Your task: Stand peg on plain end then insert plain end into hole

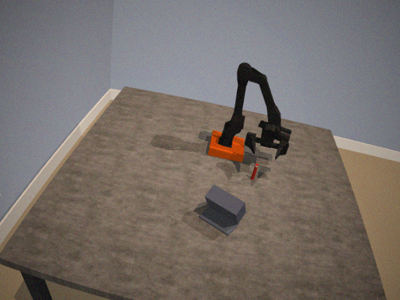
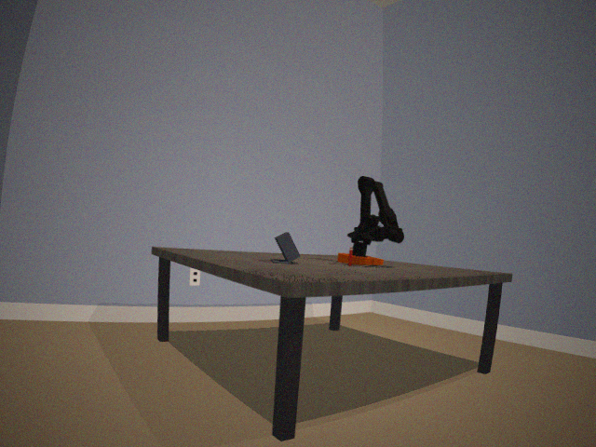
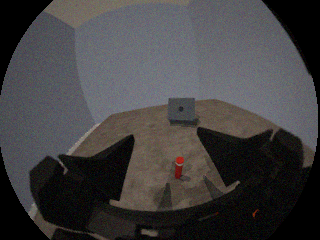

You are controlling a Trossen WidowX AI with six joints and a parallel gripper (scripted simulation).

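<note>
The red peg is 1 cm behind my gripper tip, 2 cm to the right of it and 8 cm below it. From my gripper tip the other things lie so: grey sloped panel: 26 cm ahead, 13 cm to the right, 7 cm below; flat grey foot plate: 28 cm ahead, 14 cm to the right, 13 cm below.
</note>
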